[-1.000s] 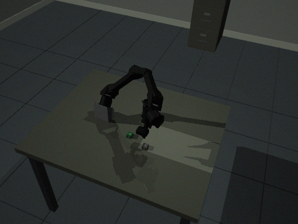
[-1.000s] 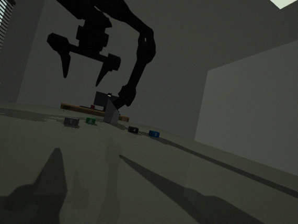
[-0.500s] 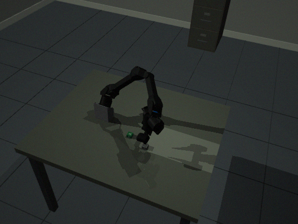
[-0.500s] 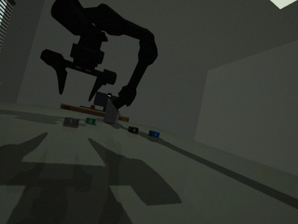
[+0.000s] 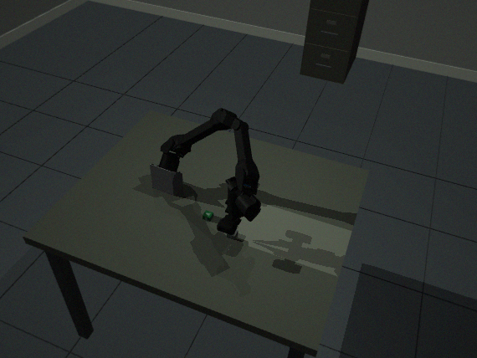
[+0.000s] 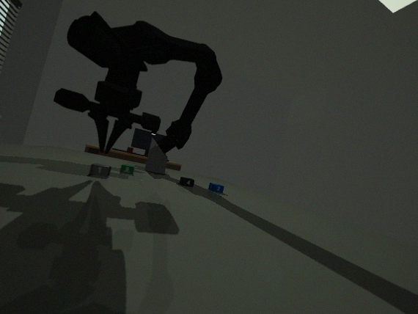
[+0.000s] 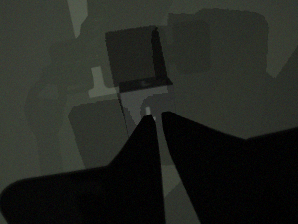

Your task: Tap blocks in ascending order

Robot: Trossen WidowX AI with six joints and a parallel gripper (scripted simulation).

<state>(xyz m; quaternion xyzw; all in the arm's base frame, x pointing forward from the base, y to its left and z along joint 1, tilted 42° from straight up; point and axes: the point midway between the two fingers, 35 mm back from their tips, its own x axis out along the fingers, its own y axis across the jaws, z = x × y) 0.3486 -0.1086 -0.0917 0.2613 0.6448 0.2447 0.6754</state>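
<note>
The grey block marked 1 lies 1 cm behind my gripper tip and 3 cm below it. The rest, counted from my gripper tip: green block: 13 cm behind, 5 cm to the left, 3 cm below; then blue block marked 2: 5 cm behind, 29 cm to the left, 3 cm below; then black block marked 4: 7 cm behind, 21 cm to the left, 3 cm below.
</note>
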